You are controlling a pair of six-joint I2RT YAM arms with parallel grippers.
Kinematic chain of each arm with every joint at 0, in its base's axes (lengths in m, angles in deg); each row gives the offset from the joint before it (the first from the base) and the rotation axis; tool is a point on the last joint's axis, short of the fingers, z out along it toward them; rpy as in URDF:
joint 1: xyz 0 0 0.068 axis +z
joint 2: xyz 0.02 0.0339 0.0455 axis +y
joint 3: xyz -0.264 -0.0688 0 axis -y
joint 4: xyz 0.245 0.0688 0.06 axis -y
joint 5: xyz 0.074 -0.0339 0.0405 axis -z
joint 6: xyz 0.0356 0 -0.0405 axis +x
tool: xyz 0 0 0 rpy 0 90 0
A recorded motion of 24 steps. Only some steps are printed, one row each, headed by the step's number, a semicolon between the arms.
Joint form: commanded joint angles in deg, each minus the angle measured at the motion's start. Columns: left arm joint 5, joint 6, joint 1, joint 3, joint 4, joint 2; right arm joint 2, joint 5, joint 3, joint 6, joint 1, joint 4.
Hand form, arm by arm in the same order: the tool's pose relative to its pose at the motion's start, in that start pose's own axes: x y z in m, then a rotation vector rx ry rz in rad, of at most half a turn. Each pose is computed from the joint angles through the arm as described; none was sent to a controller.
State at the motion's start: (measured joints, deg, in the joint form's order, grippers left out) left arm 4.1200 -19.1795 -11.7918 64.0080 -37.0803 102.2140; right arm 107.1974 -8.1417 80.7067 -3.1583 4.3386 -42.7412
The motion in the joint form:
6: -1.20 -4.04 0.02 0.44 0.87 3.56; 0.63 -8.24 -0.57 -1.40 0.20 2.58
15: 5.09 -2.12 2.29 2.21 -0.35 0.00; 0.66 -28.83 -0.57 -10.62 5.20 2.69
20: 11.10 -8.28 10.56 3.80 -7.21 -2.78; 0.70 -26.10 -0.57 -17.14 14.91 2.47
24: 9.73 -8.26 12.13 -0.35 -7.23 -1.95; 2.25 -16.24 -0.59 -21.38 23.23 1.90
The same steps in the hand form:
6: -0.0018 0.0017 0.0181 -0.0338 0.0289 -0.0732; -0.0022 0.0055 0.0059 -0.1432 -0.0326 -0.0327
15: -0.0122 0.0062 -0.0088 0.0859 -0.0075 -0.0714; -0.0015 0.0509 0.0055 -0.5331 -0.0703 -0.2697
20: -0.0173 0.0484 -0.0349 0.1434 0.0408 -0.3222; 0.0091 0.1136 0.0105 -0.5560 -0.0442 -0.5278
24: -0.0012 0.0628 -0.0166 0.0900 0.1091 -0.3640; 0.0268 0.1611 0.0236 -0.4454 0.0189 -0.7300

